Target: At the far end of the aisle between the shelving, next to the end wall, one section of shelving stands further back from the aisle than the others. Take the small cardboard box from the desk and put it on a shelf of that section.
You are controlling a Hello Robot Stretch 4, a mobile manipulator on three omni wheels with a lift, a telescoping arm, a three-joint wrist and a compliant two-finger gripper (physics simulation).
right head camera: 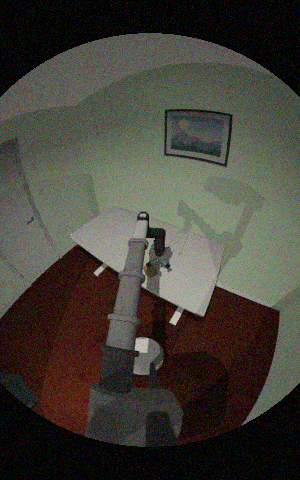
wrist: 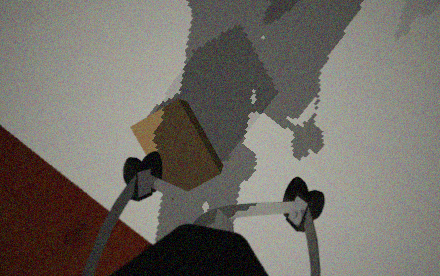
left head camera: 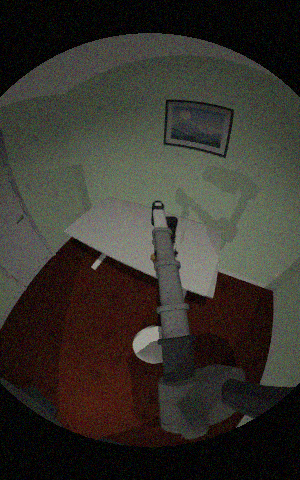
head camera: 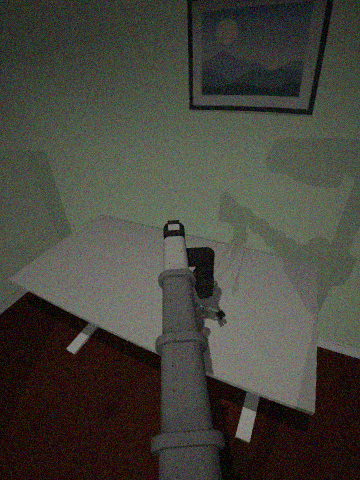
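There's a white desk here, and [right head camera: 194,261] and [head camera: 266,301] are the same spot on it. There's a framed picture too, and on that picture [right head camera: 199,134] and [head camera: 259,53] are the same spot.
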